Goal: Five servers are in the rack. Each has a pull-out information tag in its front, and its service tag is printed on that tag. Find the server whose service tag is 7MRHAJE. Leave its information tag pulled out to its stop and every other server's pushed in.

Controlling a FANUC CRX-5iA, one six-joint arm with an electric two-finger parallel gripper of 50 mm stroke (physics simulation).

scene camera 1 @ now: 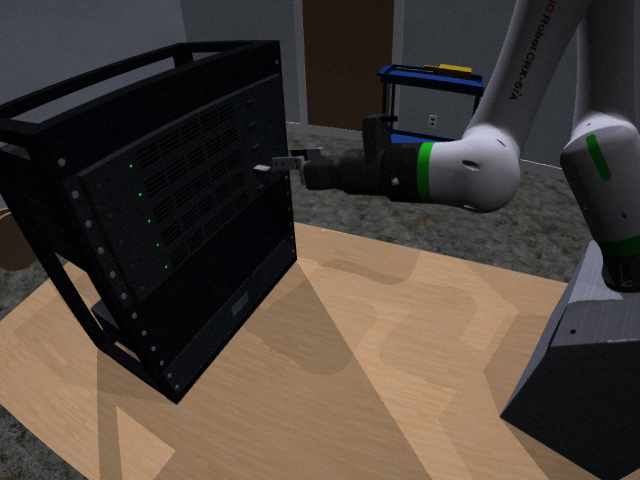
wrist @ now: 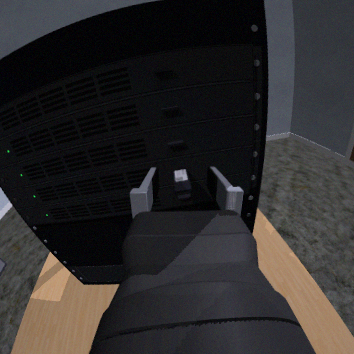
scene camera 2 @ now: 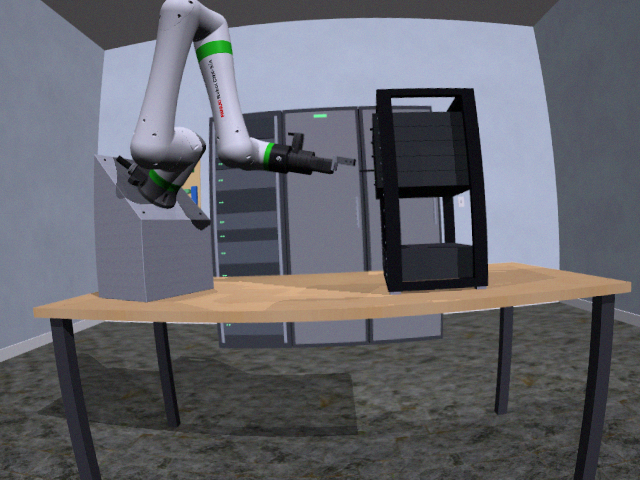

Scene:
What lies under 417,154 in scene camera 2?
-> A black rack.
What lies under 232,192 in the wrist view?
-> My gripper.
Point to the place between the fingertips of my gripper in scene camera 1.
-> At 283,159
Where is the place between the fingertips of my gripper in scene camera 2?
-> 354,162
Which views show the black rack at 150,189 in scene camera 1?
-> Scene camera 1, the wrist view and scene camera 2: all of them.

